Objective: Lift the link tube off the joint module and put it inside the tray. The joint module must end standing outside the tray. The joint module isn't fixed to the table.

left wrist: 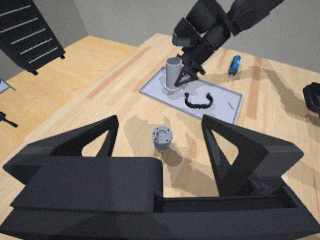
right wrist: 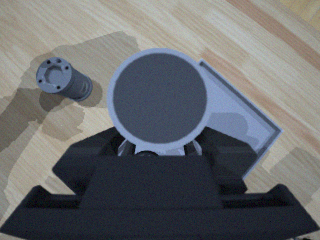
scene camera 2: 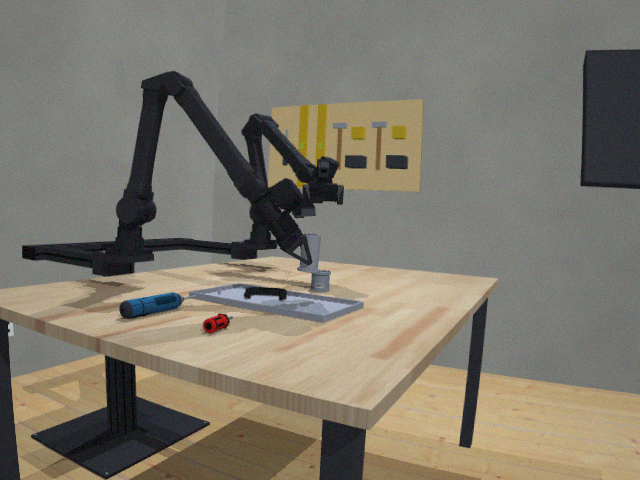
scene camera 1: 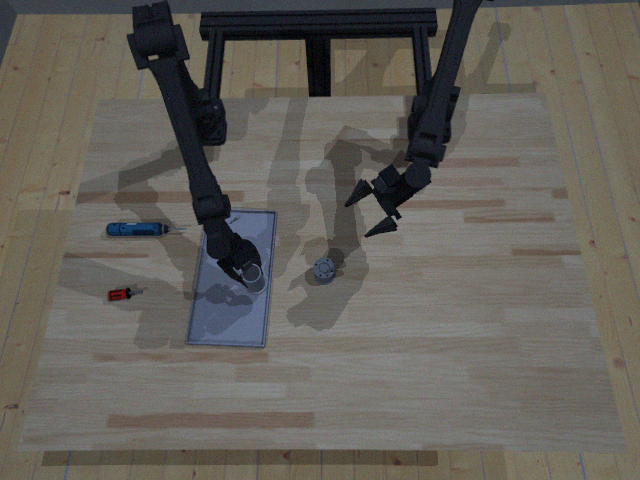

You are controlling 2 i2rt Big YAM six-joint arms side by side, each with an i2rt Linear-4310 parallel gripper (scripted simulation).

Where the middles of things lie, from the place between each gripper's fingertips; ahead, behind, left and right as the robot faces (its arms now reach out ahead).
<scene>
Right now the tray (scene camera 1: 222,311) is 11 cm below my right hand (scene camera 2: 308,262), 7 cm to the right of it and 5 cm behind it. The rest, counted from my right hand: joint module (right wrist: 55,75) 19 cm to the left, 8 cm below, 5 cm behind.
Right now the joint module is 25 cm below my left hand (scene camera 1: 354,221), 8 cm to the right of it and 5 cm ahead of it. Also, from my left hand: tray (35 cm to the right, 28 cm below, 4 cm ahead).
</scene>
